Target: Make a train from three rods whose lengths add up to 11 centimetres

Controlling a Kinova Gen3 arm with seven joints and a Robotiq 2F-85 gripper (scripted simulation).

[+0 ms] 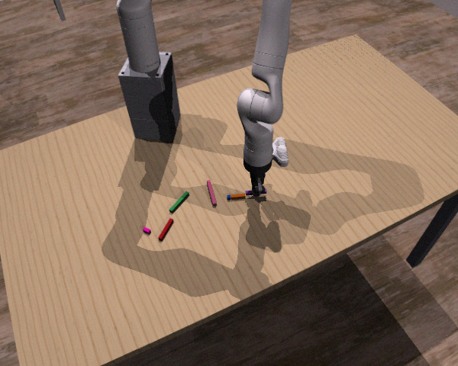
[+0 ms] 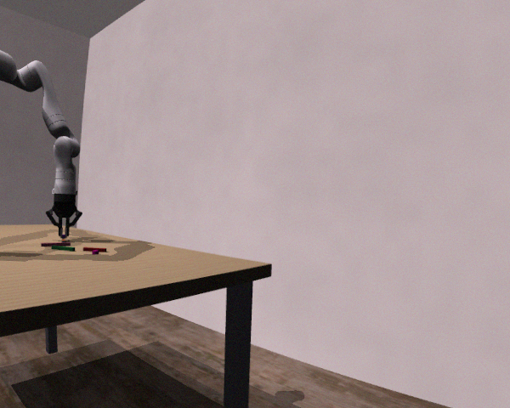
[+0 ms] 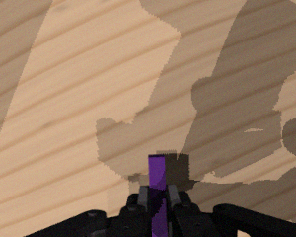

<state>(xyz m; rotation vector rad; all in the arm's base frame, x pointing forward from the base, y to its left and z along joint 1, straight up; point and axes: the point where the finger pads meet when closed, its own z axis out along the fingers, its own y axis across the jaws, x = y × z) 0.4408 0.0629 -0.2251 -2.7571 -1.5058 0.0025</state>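
The purple rod lies 10 mm below my hand. The rest, counted from my hand: orange rod 30 mm behind, 40 mm to the right, 30 mm below; then blue rod 40 mm behind, 70 mm to the right, 30 mm below; then pink rod 90 mm behind, 100 mm to the right, 30 mm below.
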